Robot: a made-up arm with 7 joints. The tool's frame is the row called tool.
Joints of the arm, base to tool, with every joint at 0 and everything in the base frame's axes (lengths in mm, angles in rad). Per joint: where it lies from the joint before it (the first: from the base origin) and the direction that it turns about. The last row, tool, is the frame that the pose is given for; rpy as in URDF.
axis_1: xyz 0 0 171 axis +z
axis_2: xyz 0 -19 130 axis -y
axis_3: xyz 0 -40 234 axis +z
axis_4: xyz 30 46 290 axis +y
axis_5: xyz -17 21 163 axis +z
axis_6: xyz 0 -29 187 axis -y
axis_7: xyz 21 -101 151 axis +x
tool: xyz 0 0 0 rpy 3.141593 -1.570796 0
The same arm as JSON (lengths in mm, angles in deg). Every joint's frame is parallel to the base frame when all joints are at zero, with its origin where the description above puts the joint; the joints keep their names.
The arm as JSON. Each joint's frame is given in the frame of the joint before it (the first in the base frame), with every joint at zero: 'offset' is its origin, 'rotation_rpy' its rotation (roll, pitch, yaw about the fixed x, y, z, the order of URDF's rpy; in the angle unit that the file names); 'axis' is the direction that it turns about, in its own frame. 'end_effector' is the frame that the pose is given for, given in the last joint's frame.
{"length_unit": "mm", "angle_unit": "deg", "chain": [{"id": "axis_1", "offset": [0.0, 0.0, 171.0], "rotation_rpy": [0.0, 0.0, 0.0], "axis": "+z"}, {"id": "axis_2", "offset": [0.0, -19.0, 130.0], "rotation_rpy": [0.0, 0.0, 0.0], "axis": "-y"}, {"id": "axis_3", "offset": [0.0, -40.0, 234.0], "rotation_rpy": [0.0, 0.0, 0.0], "axis": "+z"}, {"id": "axis_4", "offset": [30.0, 46.0, 290.0], "rotation_rpy": [0.0, 0.0, 0.0], "axis": "+y"}, {"id": "axis_5", "offset": [-17.0, 21.0, 163.0], "rotation_rpy": [0.0, 0.0, 0.0], "axis": "+z"}, {"id": "axis_6", "offset": [0.0, -29.0, 187.0], "rotation_rpy": [0.0, 0.0, 0.0], "axis": "-y"}, {"id": "axis_7", "offset": [21.0, -101.0, 151.0], "rotation_rpy": [0.0, 0.0, 0.0], "axis": "+x"}], "end_effector": {"offset": [0.0, 0.0, 0.0], "rotation_rpy": [-180.0, -90.0, 0.0]}}
